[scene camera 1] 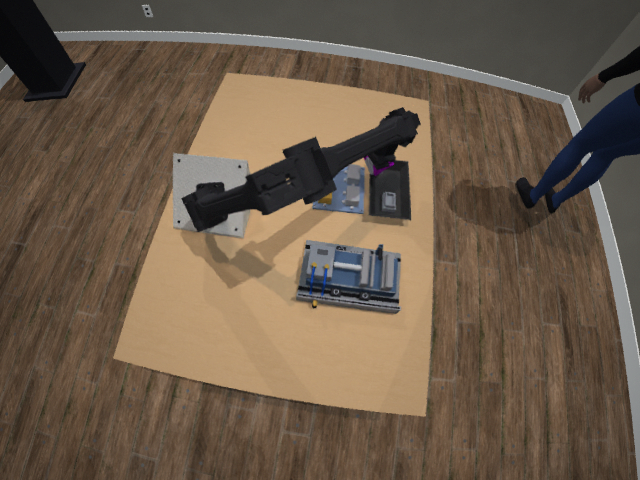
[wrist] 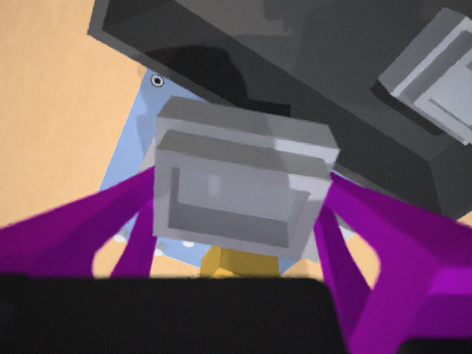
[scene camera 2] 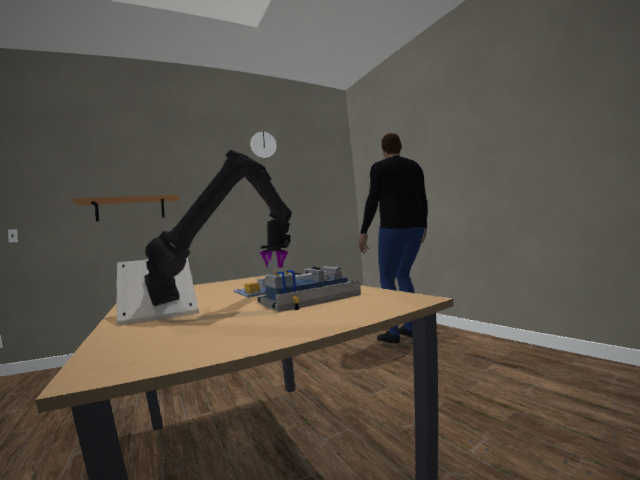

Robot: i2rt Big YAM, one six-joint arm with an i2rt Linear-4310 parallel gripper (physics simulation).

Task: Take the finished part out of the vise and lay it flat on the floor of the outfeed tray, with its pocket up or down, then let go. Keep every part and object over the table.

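Places are measured from the arm's base along level axes (x left, y back, z up), in centimetres.
Where they show: gripper, between the fingertips: [scene camera 1: 371, 167] [wrist: 236, 178] [scene camera 2: 274, 267]; arm's base, origin of its link: [scene camera 2: 161, 288].
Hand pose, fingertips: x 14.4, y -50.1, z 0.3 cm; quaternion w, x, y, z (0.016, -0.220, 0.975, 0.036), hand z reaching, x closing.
Things, the pixels of their centre, and the offset from my fingertips.
- grey stepped part, middle of its body: [wrist: 238, 181] [scene camera 1: 374, 164] [scene camera 2: 275, 264] dx +0.3, dy -1.0, dz +1.5 cm
- second grey pocketed part, middle of its body: [wrist: 462, 86] [scene camera 1: 389, 201] dx -9.6, dy -6.5, dz -5.8 cm
- vise, middle of its body: [scene camera 1: 352, 272] [scene camera 2: 307, 284] dx -35.1, dy +7.2, dz -3.7 cm
- blue plate, middle of its body: [wrist: 222, 206] [scene camera 1: 339, 187] [scene camera 2: 259, 290] dx -2.9, dy +9.7, dz -8.3 cm
- yellow block, middle of its body: [wrist: 238, 273] [scene camera 1: 325, 193] [scene camera 2: 252, 287] dx -6.9, dy +14.7, dz -6.1 cm
My gripper [scene camera 1: 380, 165] [scene camera 2: 273, 266] [wrist: 236, 178] has magenta fingers and points down. It is shut on a grey stepped part [wrist: 227, 200], gripped at its two ends, its rectangular pocket facing the wrist camera. The part is in the air; in the wrist view it overlaps the wall of the black outfeed tray [scene camera 1: 390, 180] [wrist: 320, 55] and the blue plate beside it. Its exact height is hard to tell. A second grey pocketed part [scene camera 1: 389, 200] [wrist: 442, 75] lies in the tray. The vise [scene camera 1: 348, 281] [scene camera 2: 320, 298] stands apart, with no part seen between its jaws.
The blue plate [scene camera 1: 338, 204] [wrist: 120, 150] next to the tray bears grey blocks [scene camera 1: 353, 194] and a yellow block [scene camera 1: 325, 198] [scene camera 2: 251, 287] [wrist: 240, 262]. The vise has upright blue handles [scene camera 1: 312, 281] [scene camera 2: 289, 281]. A person [scene camera 1: 578, 155] [scene camera 2: 400, 217] stands beyond the table.
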